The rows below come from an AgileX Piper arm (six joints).
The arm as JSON. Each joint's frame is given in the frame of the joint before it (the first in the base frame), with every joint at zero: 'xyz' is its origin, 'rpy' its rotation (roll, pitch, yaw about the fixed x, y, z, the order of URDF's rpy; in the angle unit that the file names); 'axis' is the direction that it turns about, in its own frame. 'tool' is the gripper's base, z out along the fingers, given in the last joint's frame.
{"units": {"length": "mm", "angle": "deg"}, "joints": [
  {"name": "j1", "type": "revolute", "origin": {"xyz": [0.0, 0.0, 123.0], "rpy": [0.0, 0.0, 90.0]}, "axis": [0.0, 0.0, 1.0]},
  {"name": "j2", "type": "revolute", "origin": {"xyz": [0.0, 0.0, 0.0], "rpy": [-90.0, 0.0, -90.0]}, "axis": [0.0, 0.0, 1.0]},
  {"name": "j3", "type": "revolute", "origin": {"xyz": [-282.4, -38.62, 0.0], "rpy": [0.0, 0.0, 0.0]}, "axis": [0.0, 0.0, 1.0]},
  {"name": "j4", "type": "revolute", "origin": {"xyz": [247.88, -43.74, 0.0], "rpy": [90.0, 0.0, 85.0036]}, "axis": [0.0, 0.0, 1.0]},
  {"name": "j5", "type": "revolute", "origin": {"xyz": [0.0, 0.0, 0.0], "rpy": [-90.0, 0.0, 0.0]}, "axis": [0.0, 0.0, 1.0]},
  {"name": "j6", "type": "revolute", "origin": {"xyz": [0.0, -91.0, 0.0], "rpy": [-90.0, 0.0, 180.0]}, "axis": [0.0, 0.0, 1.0]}
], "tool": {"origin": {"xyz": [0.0, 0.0, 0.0], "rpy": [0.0, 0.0, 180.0]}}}
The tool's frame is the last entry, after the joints.
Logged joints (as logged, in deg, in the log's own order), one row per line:
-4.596 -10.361 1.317 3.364 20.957 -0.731
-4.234 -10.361 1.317 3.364 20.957 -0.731
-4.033 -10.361 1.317 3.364 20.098 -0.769
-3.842 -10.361 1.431 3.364 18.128 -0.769
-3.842 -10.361 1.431 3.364 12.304 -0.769
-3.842 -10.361 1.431 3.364 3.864 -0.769
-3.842 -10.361 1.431 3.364 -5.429 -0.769
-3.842 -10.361 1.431 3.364 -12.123 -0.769
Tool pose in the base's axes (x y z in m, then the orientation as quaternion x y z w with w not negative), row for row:
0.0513 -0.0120 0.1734 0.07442 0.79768 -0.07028 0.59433
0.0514 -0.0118 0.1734 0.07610 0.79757 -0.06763 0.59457
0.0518 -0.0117 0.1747 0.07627 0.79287 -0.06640 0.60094
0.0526 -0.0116 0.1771 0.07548 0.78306 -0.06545 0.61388
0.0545 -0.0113 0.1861 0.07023 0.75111 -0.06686 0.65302
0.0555 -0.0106 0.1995 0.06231 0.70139 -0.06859 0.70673
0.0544 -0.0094 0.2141 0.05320 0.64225 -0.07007 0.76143
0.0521 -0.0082 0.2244 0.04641 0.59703 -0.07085 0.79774
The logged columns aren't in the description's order. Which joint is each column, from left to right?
Columns, left to right: j4, j1, j3, j6, j5, j2.
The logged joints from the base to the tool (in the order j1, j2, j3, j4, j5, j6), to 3 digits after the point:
-10.361 -0.731 1.317 -4.596 20.957 3.364
-10.361 -0.731 1.317 -4.234 20.957 3.364
-10.361 -0.769 1.317 -4.033 20.098 3.364
-10.361 -0.769 1.431 -3.842 18.128 3.364
-10.361 -0.769 1.431 -3.842 12.304 3.364
-10.361 -0.769 1.431 -3.842 3.864 3.364
-10.361 -0.769 1.431 -3.842 -5.429 3.364
-10.361 -0.769 1.431 -3.842 -12.123 3.364

